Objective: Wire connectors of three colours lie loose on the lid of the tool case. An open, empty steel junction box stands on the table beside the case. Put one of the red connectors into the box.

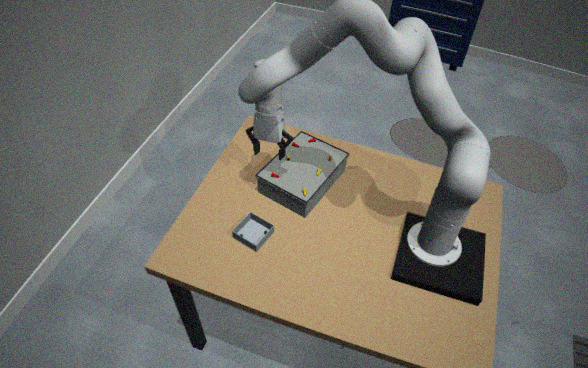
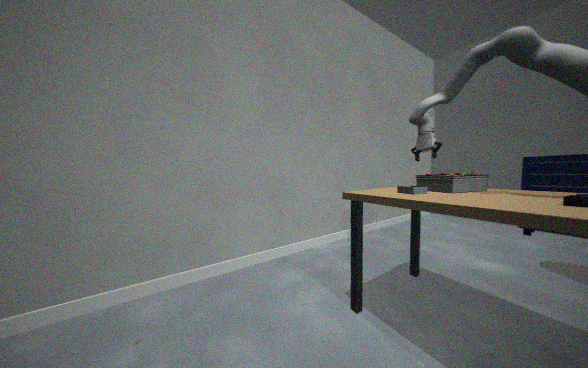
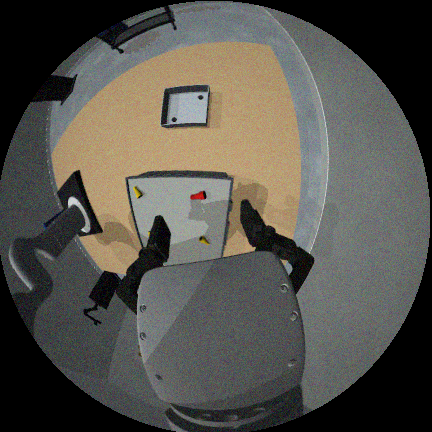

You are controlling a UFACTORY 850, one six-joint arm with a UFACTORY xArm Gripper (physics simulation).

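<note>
The tool case [image 1: 282,196] [image 2: 452,185] [image 3: 165,195] has a pale grey lid. One red connector [image 1: 275,175] [image 3: 198,195] lies near the lid's edge towards the junction box; two more red ones, one [image 1: 295,145] and another [image 1: 312,140], lie at the far end. Yellow connectors [image 1: 319,172] [image 3: 137,192] and an orange one [image 1: 330,158] also lie on the lid. The open steel junction box [image 1: 254,231] [image 2: 412,190] [image 3: 185,107] is empty. My gripper [image 1: 269,154] [image 2: 426,158] [image 3: 202,216] is open and empty, pointing down above the case's side away from the arm's base.
The wooden table [image 1: 325,260] [image 2: 500,202] [image 3: 250,100] carries the case, the box and the arm's black base plate [image 1: 435,282] at the other end. The case stands taller than the junction box. A blue drawer cabinet [image 1: 440,25] [image 2: 555,172] stands on the floor beyond the table.
</note>
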